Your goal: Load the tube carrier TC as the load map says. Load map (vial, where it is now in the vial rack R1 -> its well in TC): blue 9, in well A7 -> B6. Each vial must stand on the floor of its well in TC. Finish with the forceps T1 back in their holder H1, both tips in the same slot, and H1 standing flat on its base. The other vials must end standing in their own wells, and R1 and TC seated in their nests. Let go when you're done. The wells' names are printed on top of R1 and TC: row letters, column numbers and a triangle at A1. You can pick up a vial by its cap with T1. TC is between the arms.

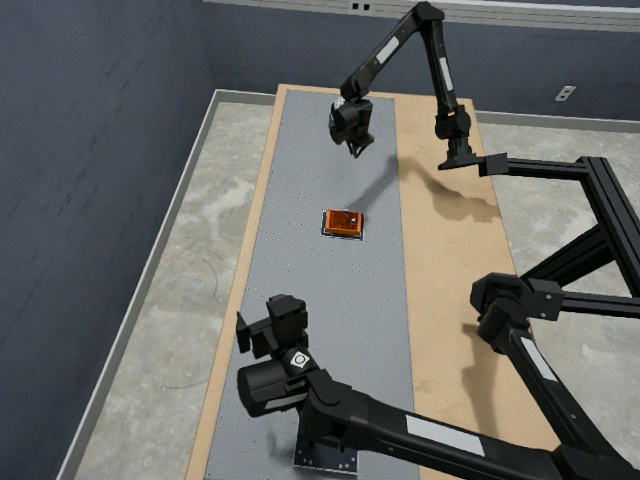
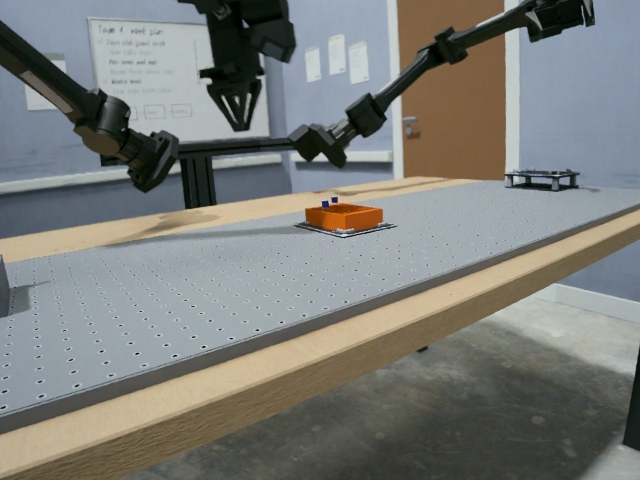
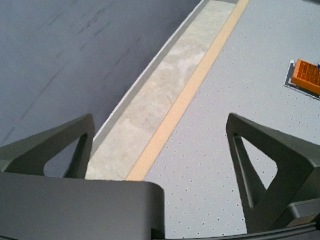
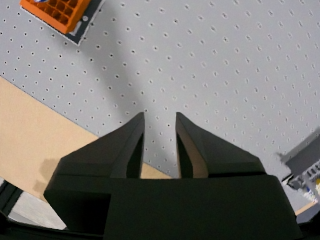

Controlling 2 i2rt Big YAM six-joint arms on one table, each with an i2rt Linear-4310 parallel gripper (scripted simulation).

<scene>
In view: my left gripper [image 2: 566,26] and my right gripper [image 2: 240,131].
My left gripper also shows in image 1 [image 1: 259,304] and in image 3 [image 3: 160,120]. My right gripper is seen too in image 4 [image 4: 160,119].
</scene>
